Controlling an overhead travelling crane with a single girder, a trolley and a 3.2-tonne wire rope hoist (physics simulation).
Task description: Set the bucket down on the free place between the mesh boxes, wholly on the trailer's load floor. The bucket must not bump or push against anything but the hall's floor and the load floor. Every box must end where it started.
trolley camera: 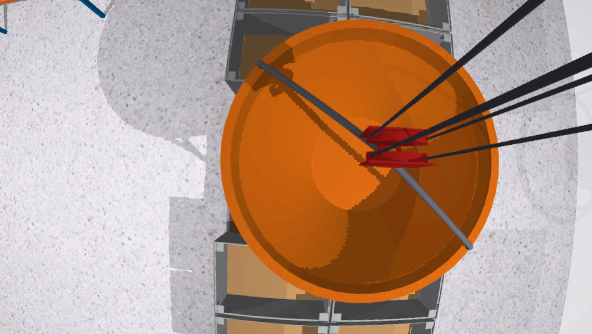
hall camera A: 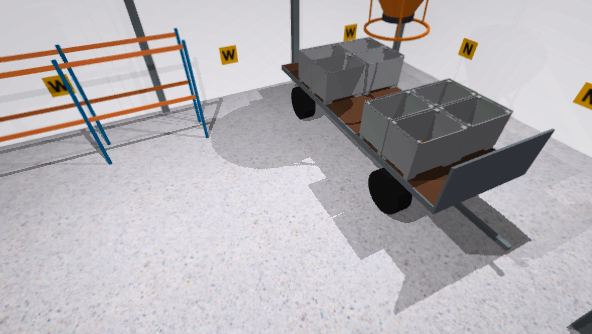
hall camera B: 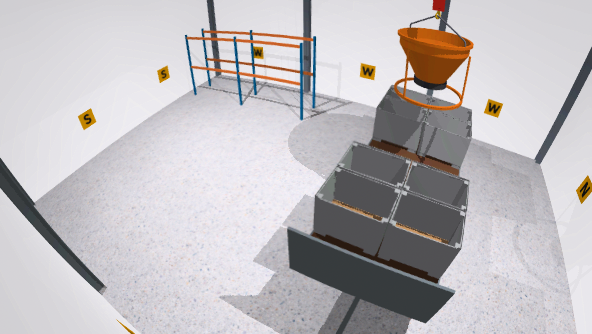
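The orange bucket [hall camera A: 398, 8] [hall camera B: 434, 62] [trolley camera: 280, 165] hangs upright from its grey bail, with its bottom ring above the mesh boxes' tops. My hook [hall camera B: 437, 16] is shut on the bail; the red block above it hides it in the trolley camera. Grey mesh boxes stand in a rear group [hall camera A: 340, 82] [hall camera B: 397, 125] and a front group [hall camera A: 440, 152] [hall camera B: 345, 231]. Between them shows the trailer's brown load floor [hall camera A: 350, 107] [hall camera B: 440, 165]. In the trolley camera the bucket's rim covers most of this gap and overlaps the near edges of both groups.
A blue and orange rack [hall camera A: 80, 110] [hall camera B: 301, 82] stands left of the trailer. The trailer's dark headboard [hall camera A: 495, 170] [hall camera B: 370, 277] rises at its front end, with the drawbar [hall camera A: 482, 226] beyond. Grey hall columns [hall camera A: 295, 30] [hall camera B: 307, 45] stand along the wall.
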